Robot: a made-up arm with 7 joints.
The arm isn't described. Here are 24 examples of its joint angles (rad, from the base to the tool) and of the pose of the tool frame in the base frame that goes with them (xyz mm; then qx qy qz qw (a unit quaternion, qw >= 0)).
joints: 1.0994 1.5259 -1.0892 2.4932 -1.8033 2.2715 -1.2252
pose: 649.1 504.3 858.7 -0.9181 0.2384 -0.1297 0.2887
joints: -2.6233 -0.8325 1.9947 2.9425 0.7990 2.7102 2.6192
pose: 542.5 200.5 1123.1 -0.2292 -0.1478 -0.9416 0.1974
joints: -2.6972 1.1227 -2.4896 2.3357 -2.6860 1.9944 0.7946
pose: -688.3 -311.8 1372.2 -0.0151 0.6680 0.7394 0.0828
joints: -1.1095 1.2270 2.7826 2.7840 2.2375 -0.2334 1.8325
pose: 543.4 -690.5 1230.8 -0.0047 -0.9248 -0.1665 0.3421
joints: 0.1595 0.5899 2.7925 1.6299 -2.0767 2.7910 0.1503
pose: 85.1 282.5 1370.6 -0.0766 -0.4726 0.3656 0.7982
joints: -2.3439 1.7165 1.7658 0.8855 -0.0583 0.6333 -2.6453
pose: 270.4 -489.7 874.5 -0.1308 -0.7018 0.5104 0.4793
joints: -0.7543 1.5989 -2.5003 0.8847 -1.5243 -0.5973 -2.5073
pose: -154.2 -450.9 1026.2 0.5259 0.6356 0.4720 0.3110
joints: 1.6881 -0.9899 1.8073 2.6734 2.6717 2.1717 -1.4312
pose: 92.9 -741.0 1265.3 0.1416 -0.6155 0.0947 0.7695
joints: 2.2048 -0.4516 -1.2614 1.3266 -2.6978 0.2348 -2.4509
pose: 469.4 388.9 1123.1 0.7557 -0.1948 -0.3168 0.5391
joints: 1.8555 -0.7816 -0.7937 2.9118 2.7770 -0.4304 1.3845
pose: 384.2 -435.5 1495.6 -0.2393 -0.9026 0.0715 0.3507
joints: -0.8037 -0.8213 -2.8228 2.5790 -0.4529 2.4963 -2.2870
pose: -517.3 379.5 968.3 0.2180 -0.3780 -0.7279 0.5289
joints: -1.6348 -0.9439 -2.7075 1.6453 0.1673 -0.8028 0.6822
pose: -164.7 782.3 868.3 0.7406 -0.0115 0.0896 0.6658
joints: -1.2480 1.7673 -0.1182 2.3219 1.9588 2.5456 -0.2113
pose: 349.5 -710.2 397.3 0.9511 -0.0732 -0.2437 0.1750
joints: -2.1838 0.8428 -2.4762 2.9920 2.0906 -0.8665 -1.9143
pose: -255.2 -515.1 1464.1 -0.8662 0.4912 0.0810 0.0431
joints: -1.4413 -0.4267 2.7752 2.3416 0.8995 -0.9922 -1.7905
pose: 98.8 432.4 1512.0 0.1500 -0.9255 0.1413 0.3177
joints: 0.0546 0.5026 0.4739 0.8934 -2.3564 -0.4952 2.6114
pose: 372.4 237.9 658.1 0.3423 0.0926 -0.0034 0.9350
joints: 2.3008 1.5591 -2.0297 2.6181 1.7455 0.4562 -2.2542
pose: -511.4 879.6 887.7 0.1703 0.5491 -0.7679 0.2827
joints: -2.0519 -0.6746 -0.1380 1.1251 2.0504 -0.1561 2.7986
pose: -351.9 -227.8 1340.1 -0.7046 0.0466 -0.3935 0.5886
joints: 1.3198 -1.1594 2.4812 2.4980 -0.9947 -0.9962 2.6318
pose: -207.1 -830.6 886.8 0.0894 -0.7293 -0.6540 0.1801
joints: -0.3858 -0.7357 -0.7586 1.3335 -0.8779 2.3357 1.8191
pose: -148.5 -400.7 1118.6 0.2572 -0.0501 0.9561 0.1308
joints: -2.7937 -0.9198 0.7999 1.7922 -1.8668 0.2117 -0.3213
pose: 289.4 -430.3 1457.7 -0.7490 0.5588 0.1073 0.3394
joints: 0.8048 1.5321 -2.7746 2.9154 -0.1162 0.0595 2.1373
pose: 745.7 666.8 830.0 0.1409 -0.7722 0.3888 0.4823
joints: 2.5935 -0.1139 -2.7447 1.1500 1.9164 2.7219 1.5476
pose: 423.1 64.4 1195.4 0.2468 0.8497 -0.2352 0.4023
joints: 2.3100 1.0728 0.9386 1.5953 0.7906 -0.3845 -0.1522
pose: -853.5 309.6 706.6 0.3961 0.3885 0.5401 0.6328
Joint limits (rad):
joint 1: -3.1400..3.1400
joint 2: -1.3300..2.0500
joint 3: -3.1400..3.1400
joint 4: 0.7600..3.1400
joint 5: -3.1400..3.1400
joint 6: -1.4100..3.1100
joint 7: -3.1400..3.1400
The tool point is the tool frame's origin. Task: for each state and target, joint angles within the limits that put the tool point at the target. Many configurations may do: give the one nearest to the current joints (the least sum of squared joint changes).
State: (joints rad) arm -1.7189 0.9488 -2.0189 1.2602 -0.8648 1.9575 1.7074
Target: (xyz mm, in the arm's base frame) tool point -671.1 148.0 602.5
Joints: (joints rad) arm -2.3682 1.5728 -1.1677 1.5052 -0.7302 1.4839 1.6624
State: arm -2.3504 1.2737 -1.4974 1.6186 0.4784 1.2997 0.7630
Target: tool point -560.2 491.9 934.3
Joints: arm -2.8553 1.1275 -1.7229 1.5432 0.4404 1.2159 0.7609
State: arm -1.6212 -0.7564 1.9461 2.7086 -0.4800 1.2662 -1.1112
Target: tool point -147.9 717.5 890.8
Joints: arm -0.9256 -0.8769 2.4172 2.2619 -0.2935 1.7758 -1.1622
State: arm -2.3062 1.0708 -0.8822 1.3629 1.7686 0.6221 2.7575
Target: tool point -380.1 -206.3 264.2
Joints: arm -2.1005 1.2586 -0.4430 0.8579 1.6914 0.7414 2.7496
